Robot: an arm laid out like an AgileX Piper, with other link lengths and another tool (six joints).
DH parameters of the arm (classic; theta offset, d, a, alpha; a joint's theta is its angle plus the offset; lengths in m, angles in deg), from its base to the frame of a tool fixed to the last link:
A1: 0 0.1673 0 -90
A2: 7.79 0 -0.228 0
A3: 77.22 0 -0.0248 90
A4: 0 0.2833 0 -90
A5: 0 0 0 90
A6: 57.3 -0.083 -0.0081 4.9
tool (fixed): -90 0.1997 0 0
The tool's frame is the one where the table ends.
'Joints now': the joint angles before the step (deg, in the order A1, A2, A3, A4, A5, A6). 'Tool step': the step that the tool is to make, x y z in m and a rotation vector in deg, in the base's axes. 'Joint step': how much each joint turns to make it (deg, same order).
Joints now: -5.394, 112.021, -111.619, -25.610, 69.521, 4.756
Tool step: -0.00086, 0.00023, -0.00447, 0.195, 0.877, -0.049
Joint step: 0.000, 0.001, 0.769, 0.108, 0.134, -0.001
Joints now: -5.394, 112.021, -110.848, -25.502, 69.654, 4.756
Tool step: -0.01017, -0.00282, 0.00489, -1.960, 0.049, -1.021
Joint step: 0.001, -2.659, 3.154, -2.420, -0.159, 1.158
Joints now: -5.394, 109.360, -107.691, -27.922, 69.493, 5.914
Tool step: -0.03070, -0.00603, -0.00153, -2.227, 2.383, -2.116
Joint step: -0.614, -7.080, 10.024, -3.109, 0.008, 1.739
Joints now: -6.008, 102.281, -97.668, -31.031, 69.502, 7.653
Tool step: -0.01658, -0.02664, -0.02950, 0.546, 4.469, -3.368
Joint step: -4.289, -0.713, 6.453, -0.078, -1.533, -0.153
